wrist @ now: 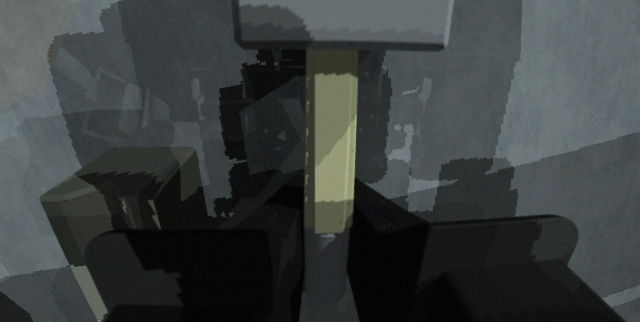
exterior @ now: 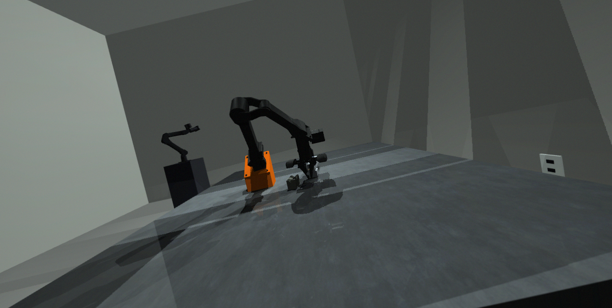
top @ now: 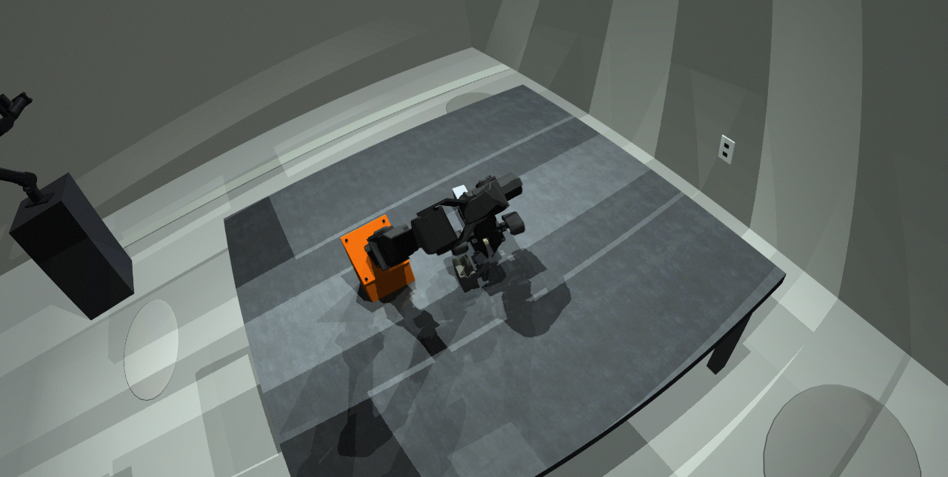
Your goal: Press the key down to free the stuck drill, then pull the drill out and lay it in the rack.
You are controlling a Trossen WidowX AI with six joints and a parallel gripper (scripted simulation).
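Right now the drill is 1 cm ahead of my gripper tip, 4 cm to the left of it and 4 cm above it. Also, from my gripper tip: grooved rack (8 cm behind, 1 cm above); then dark blue key (5 cm ahead, 16 cm to the left, 4 cm above); then light-grey block (4 cm ahead, 13 cm to the left, 3 cm above).
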